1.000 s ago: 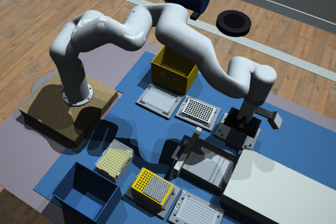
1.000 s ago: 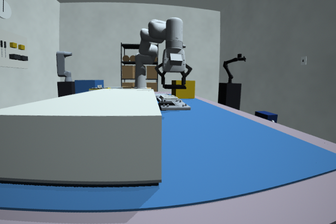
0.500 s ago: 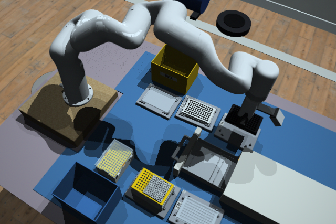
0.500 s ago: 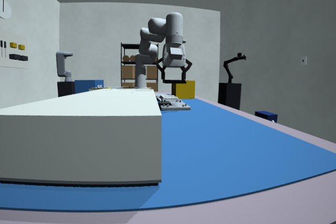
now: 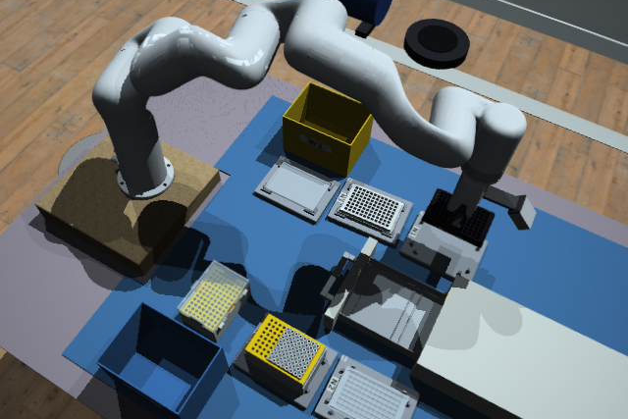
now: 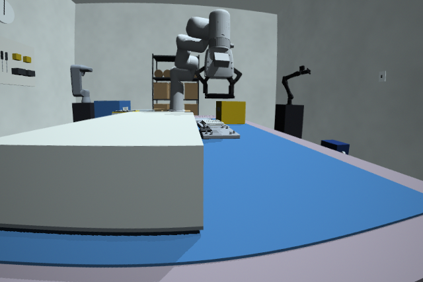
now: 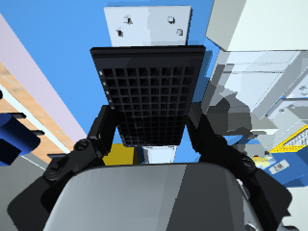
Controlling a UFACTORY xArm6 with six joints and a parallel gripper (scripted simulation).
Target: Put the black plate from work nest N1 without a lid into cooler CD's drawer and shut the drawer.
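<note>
Now: hand 19 cm to the left of the cooler drawer, 12 cm above it and 3 cm past it. Also, from my hand: yellow bin 36 cm behind, 13 cm to the left, 11 cm below; grey nest 14 cm below; black plate 1 cm below.
</note>
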